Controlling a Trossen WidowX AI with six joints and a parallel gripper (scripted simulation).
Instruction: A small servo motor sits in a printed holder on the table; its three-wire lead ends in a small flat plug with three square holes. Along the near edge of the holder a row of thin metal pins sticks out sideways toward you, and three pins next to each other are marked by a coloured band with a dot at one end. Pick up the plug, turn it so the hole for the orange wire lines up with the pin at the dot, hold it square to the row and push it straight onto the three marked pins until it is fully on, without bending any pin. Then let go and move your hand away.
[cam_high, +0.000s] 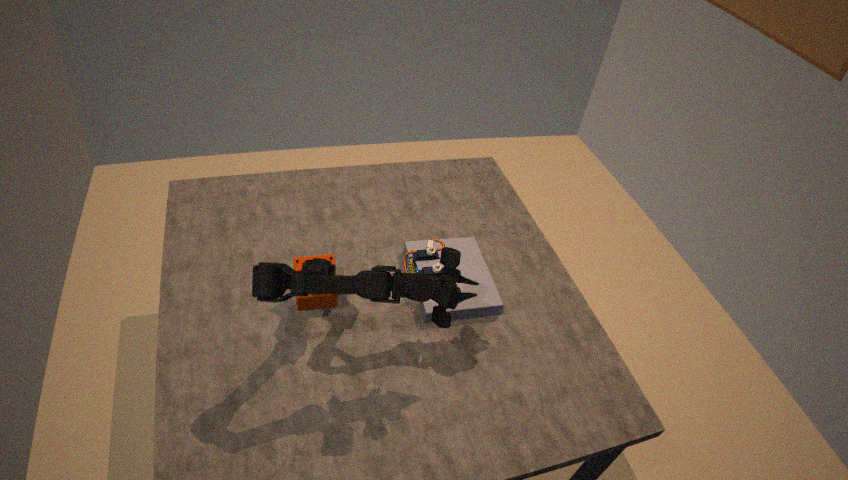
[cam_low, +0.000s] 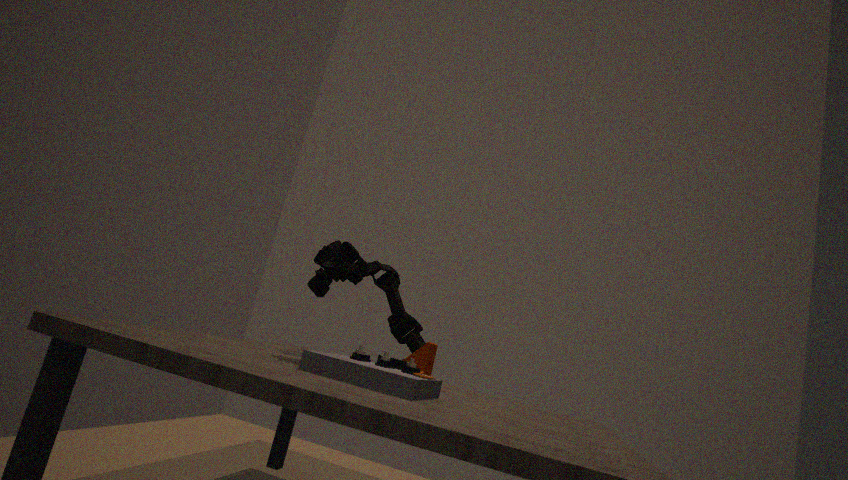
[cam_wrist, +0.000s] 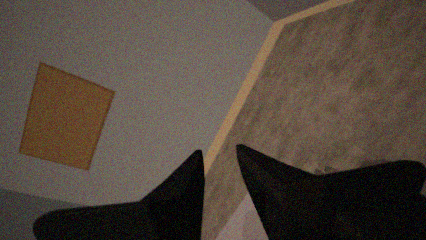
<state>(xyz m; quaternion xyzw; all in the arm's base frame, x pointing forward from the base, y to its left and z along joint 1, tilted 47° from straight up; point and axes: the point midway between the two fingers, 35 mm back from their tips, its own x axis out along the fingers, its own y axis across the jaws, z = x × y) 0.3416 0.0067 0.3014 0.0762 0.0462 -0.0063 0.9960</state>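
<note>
My gripper tip is 250 mm to the right of the blue band, 200 mm above it and 90 mm past it. Round my gripper tip: grey printed holder 270 mm to the left, 240 mm below, 70 mm ahead.
</note>
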